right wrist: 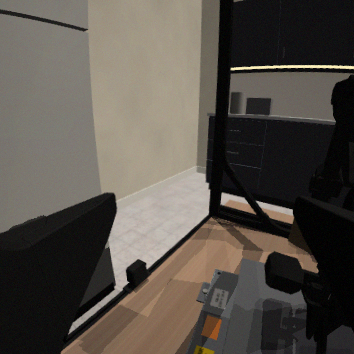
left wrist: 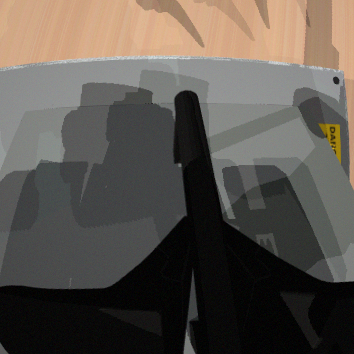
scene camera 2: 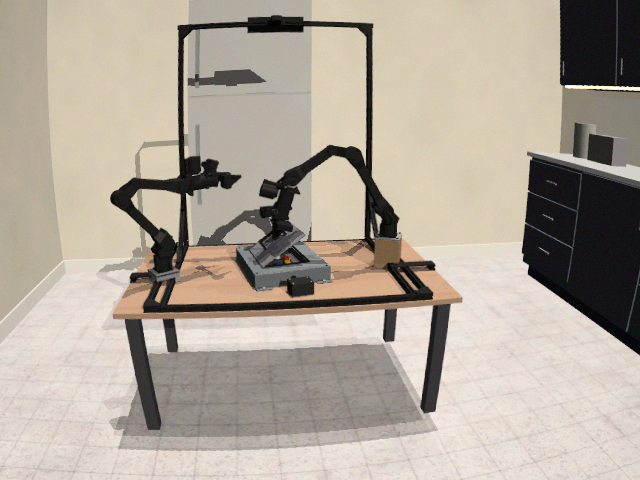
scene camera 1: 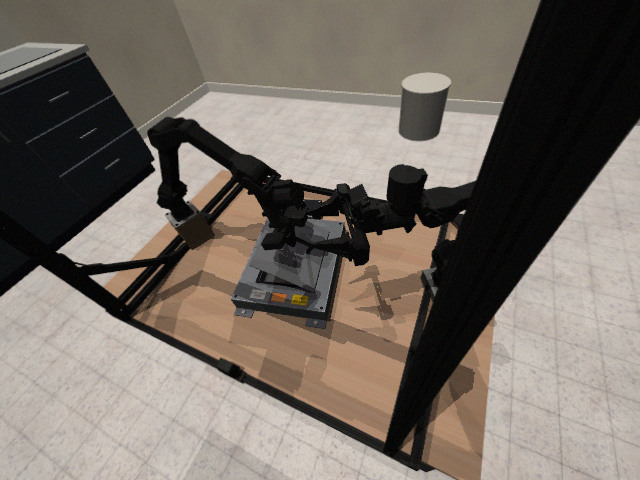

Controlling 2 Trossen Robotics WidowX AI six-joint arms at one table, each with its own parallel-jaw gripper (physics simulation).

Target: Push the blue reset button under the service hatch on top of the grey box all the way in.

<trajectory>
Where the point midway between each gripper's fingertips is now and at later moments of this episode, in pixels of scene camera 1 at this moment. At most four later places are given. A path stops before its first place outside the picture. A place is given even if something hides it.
The left gripper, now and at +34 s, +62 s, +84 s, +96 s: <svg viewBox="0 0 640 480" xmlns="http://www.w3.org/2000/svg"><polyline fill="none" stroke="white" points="294,245 306,240 254,198 213,188 213,187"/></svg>
The right gripper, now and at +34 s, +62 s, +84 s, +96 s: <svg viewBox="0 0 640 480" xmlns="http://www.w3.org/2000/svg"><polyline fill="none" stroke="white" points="309,228 297,363 368,256 291,254 292,244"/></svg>
</trajectory>
